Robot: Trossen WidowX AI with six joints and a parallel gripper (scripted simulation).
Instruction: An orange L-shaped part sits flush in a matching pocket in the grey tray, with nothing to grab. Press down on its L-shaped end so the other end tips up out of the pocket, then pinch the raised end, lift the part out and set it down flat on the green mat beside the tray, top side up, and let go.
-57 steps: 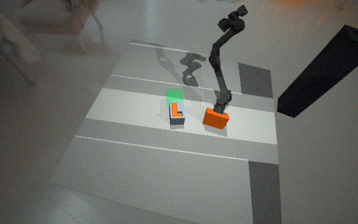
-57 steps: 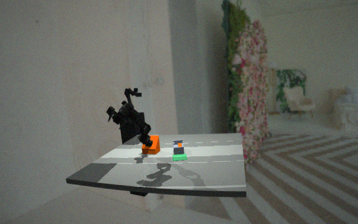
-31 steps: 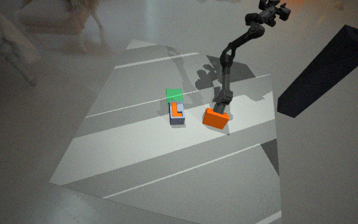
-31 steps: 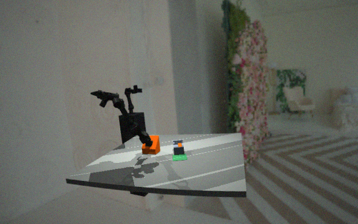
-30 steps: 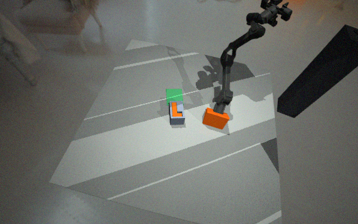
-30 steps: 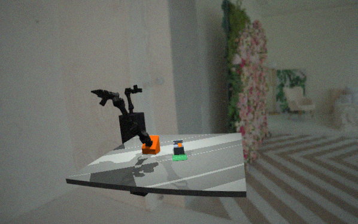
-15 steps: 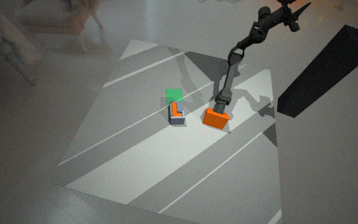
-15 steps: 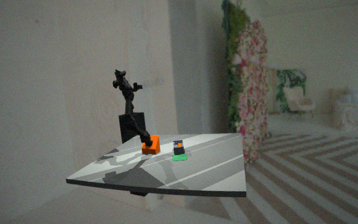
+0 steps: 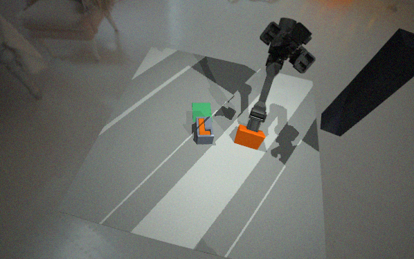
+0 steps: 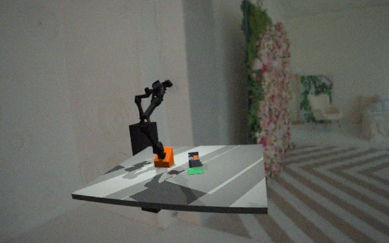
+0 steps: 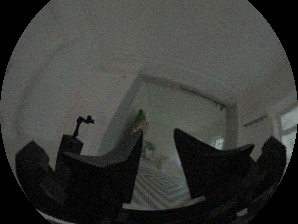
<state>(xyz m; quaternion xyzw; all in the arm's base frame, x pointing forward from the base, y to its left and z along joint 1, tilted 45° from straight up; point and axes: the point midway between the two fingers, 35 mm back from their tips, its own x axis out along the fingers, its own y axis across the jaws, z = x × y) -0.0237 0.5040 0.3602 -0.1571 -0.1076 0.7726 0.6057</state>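
Right now my gripper tip is 24 cm short of the orange L-shaped part, 4 cm to the left of it and 67 cm above it. The rest, counted from my gripper tip: grey tray: 24 cm ahead, 5 cm to the right, 74 cm below; then green mat: 31 cm ahead, 19 cm to the right, 74 cm below.
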